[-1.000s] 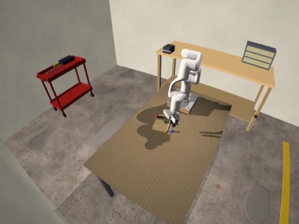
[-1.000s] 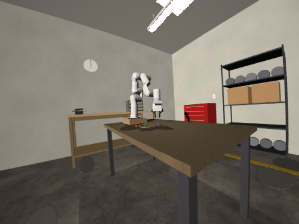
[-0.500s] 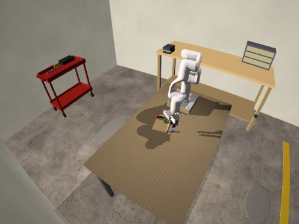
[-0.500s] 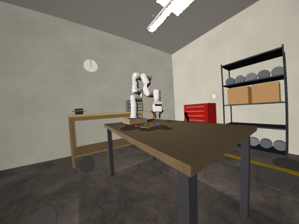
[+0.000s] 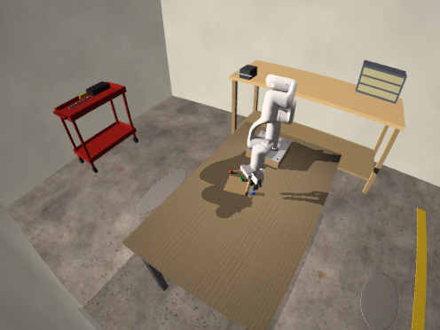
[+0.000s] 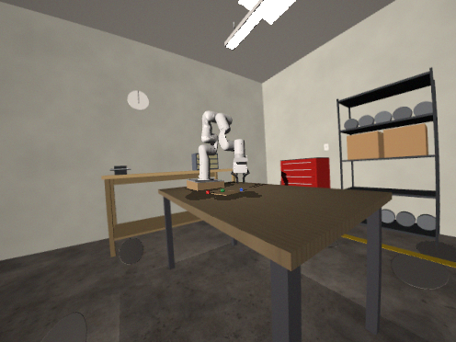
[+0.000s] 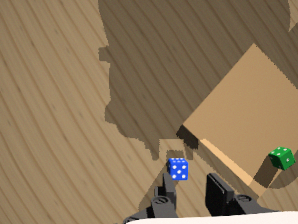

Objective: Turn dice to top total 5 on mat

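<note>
My hand is 6 cm above the blue die and 1 cm short of it. The rest, counted from my hand: tan mat: 12 cm to the right, 7 cm below, 2 cm behind; red die: 20 cm to the right, 12 cm behind, 6 cm below; green die: 10 cm to the right, 8 cm behind, 6 cm below.
</note>
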